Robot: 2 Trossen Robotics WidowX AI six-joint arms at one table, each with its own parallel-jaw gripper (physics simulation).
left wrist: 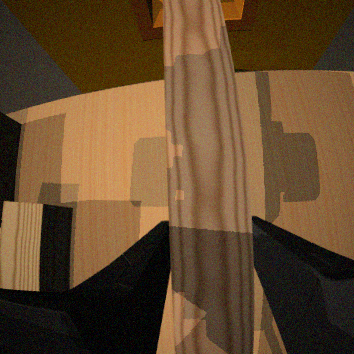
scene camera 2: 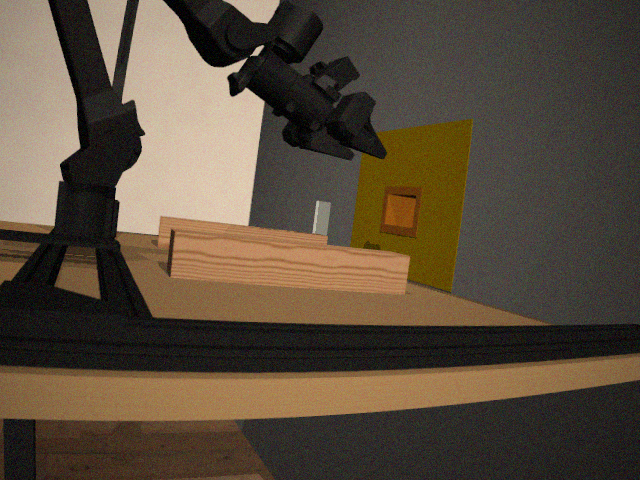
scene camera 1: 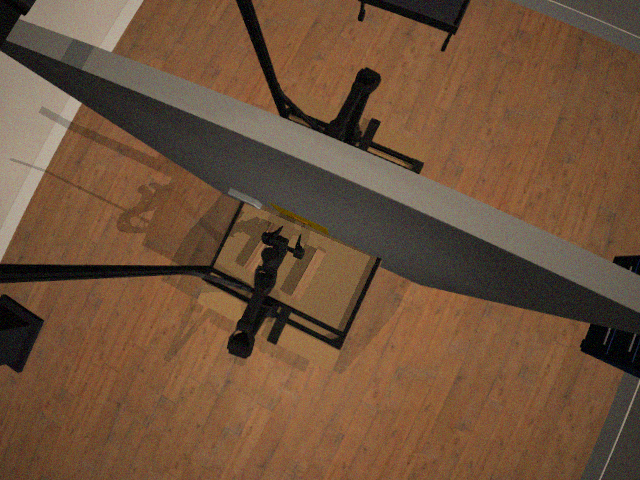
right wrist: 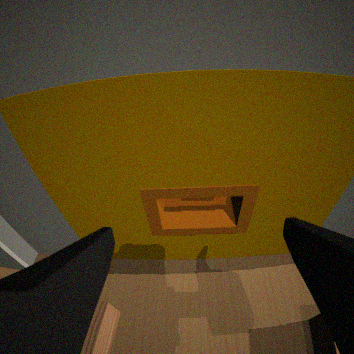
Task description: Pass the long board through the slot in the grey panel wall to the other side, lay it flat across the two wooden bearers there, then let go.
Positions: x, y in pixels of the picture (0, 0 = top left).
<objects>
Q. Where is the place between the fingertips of my left gripper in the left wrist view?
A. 208, 227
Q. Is my right gripper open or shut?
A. Open.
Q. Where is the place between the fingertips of my right gripper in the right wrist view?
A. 199, 232
</objects>
